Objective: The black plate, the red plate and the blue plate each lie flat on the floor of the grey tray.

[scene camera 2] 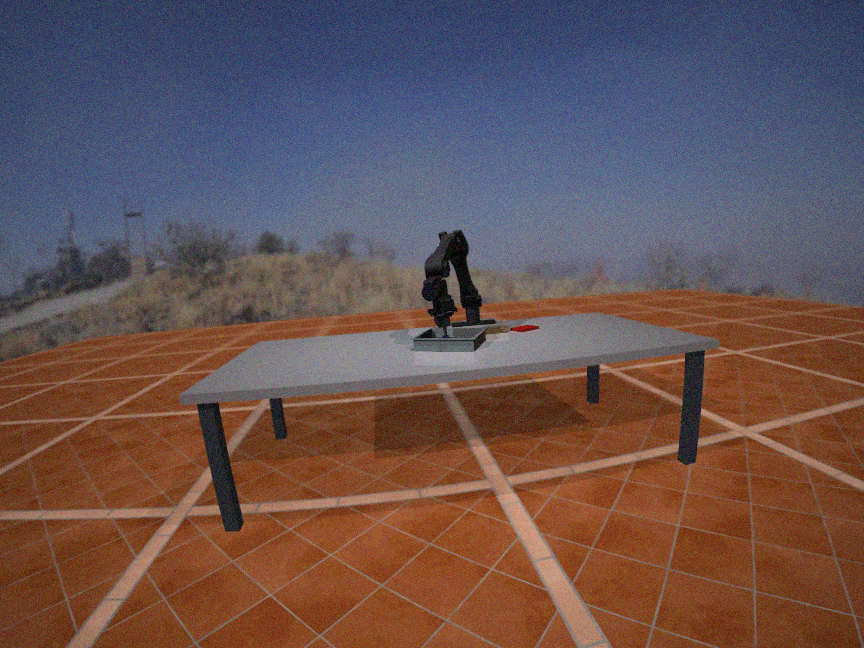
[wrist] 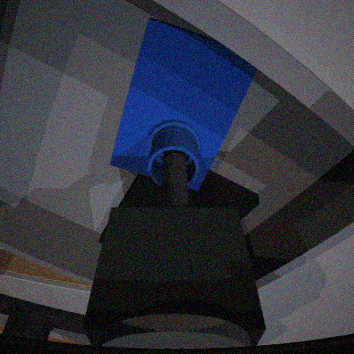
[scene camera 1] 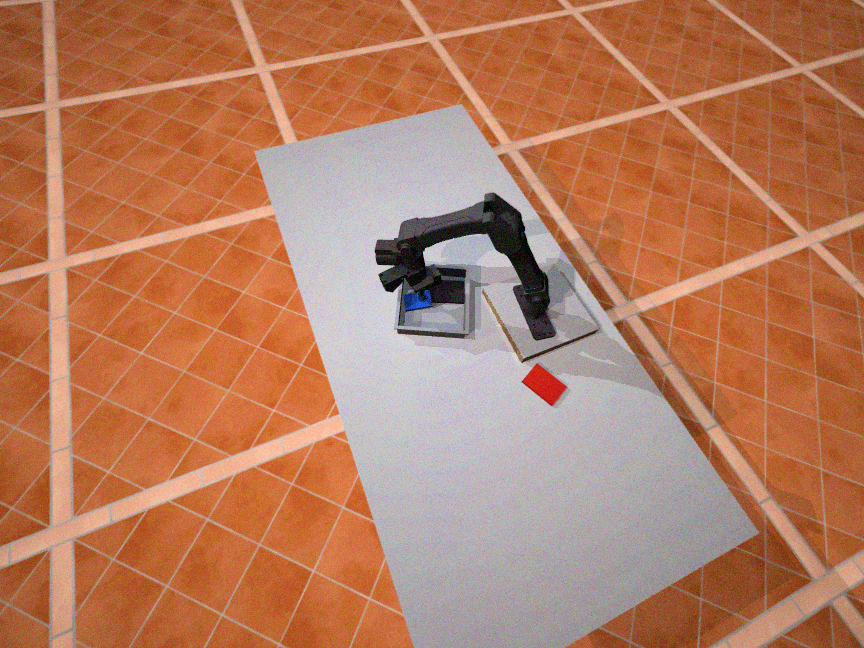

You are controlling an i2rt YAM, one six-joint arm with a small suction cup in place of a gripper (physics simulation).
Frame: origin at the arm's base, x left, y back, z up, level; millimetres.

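Seen in the pictures: hand, its tool point: (wrist: 174,133) (scene camera 1: 422,300); arm's base, origin of its link: (scene camera 2: 473,324) (wrist: 33,309) (scene camera 1: 533,311).
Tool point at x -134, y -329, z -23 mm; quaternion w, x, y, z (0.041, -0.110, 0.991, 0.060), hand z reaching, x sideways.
Pixels of each thing's top centre, then the offset from my tool point to it. Level surfaces: height alone.
- grey tray, centre of its top: (wrist: 124,211) (scene camera 1: 433,296) (scene camera 2: 450,332) dx +18, dy +31, dz +41 mm
- blue plate, centre of its top: (wrist: 175,122) (scene camera 1: 417,299) dx +1, dy -16, dz +14 mm
- black plate, centre of its top: (wrist: 168,225) (scene camera 1: 445,290) dx -15, dy +84, dz +4 mm
- red plate, centre of its top: (scene camera 1: 544,383) (scene camera 2: 524,327) dx +362, dy +282, dz +2 mm
- grey table, height of its surface: dz -9 mm
The grey tray (scene camera 1: 432,331) (scene camera 2: 449,345) (wrist: 67,140) stands on the table left of the arm's base. My suction cup (wrist: 173,154) (scene camera 1: 415,291) (scene camera 2: 442,327) is pressed on the near end of the blue plate (scene camera 1: 418,300) (wrist: 182,88) and holds it a little above the tray's floor, at the tray's left side. The black plate (scene camera 1: 449,291) (wrist: 228,197) lies flat in the tray's far right part, partly under the blue plate's near edge in the wrist view. The red plate (scene camera 1: 544,383) (scene camera 2: 525,328) lies flat on the table, outside the tray, in front of the arm's base.
The arm's base stands on a pale board (scene camera 1: 574,316) right of the tray. The grey table (scene camera 1: 494,514) (scene camera 2: 333,367) runs long past the red plate. A tiled floor lies below all around.
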